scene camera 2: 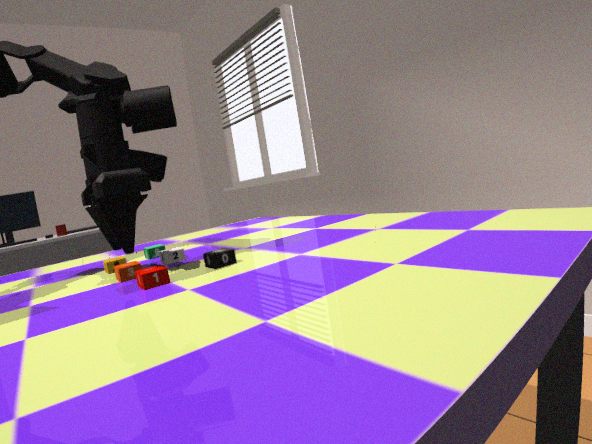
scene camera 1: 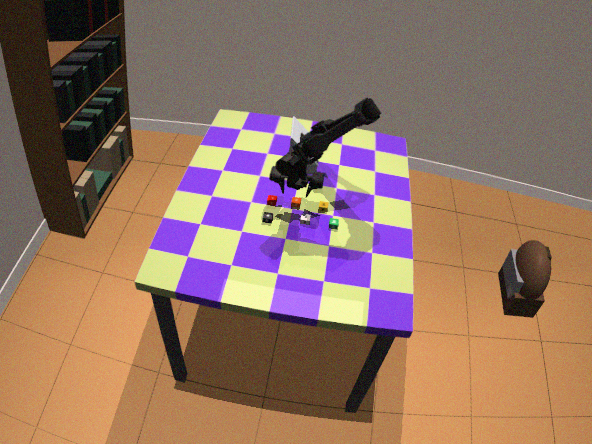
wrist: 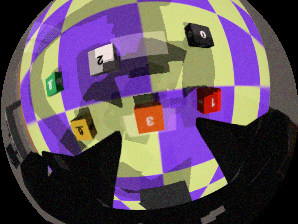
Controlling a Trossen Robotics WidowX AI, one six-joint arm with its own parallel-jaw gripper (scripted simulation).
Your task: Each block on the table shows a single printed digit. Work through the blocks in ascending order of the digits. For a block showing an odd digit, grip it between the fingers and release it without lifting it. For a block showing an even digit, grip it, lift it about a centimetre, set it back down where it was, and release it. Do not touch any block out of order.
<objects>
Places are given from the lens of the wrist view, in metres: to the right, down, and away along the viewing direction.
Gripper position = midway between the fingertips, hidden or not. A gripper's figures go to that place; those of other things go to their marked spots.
my gripper [wrist: 159,129]: 0.01, 0.01, 0.10
orange block marked 3 [wrist: 149,117]: 0.00, 0.01, 0.12
white block marked 2 [wrist: 104,59]: -0.05, -0.06, 0.09
</objects>
